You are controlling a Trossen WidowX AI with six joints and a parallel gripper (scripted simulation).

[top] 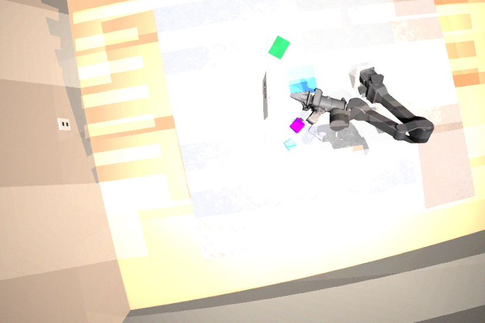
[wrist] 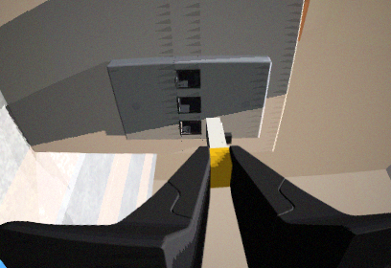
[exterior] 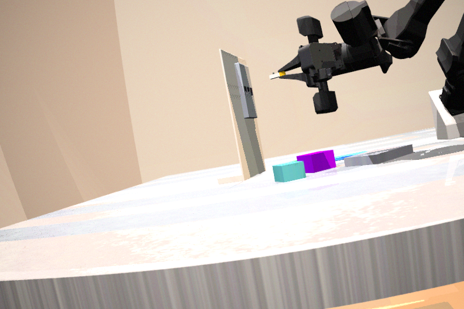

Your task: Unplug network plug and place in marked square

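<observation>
My gripper tip is 11 cm past the blue marked square, 6 cm to the left of it and 19 cm above it. From my gripper tip the other things lie so: purple block (3 cm behind, 12 cm to the left, 18 cm below); upright panel (9 cm ahead, 4 cm to the right, 8 cm below); network plug (right at my gripper tip).
</observation>
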